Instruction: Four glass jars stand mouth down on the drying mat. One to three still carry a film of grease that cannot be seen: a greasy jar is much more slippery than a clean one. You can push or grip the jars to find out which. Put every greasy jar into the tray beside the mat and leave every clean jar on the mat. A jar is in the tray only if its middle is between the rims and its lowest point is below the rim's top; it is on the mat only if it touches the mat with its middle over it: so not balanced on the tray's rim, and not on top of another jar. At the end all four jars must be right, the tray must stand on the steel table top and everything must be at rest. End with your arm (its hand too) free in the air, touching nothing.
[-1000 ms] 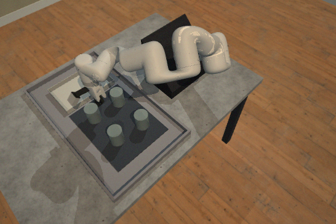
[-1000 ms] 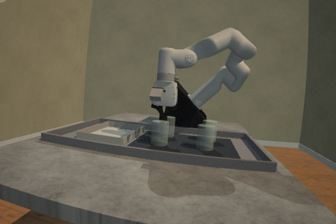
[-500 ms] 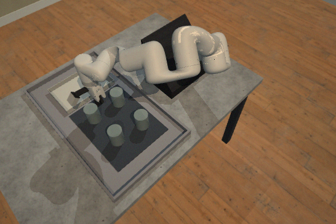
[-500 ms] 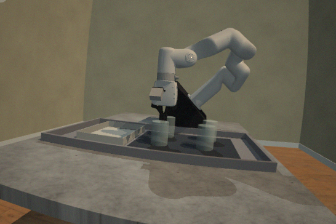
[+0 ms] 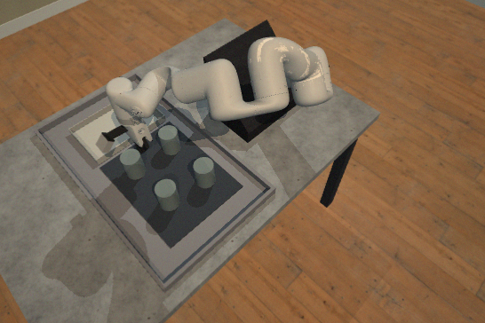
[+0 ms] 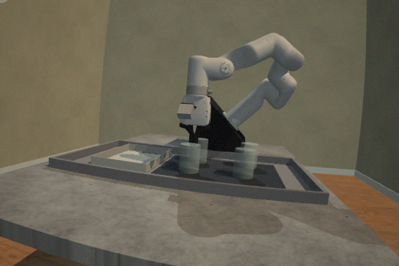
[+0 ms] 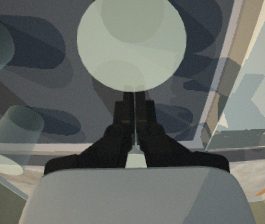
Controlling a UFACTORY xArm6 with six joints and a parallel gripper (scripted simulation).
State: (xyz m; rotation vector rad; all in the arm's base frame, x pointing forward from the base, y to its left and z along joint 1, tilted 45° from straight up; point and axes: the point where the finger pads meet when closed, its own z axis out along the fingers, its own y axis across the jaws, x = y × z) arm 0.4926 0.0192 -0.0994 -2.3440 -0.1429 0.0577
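The dark mat lies 3 cm behind my hand, 10 cm to the left of it and 10 cm below it. The rest, counted from my hand: cream tray (22 cm to the right, 9 cm below).
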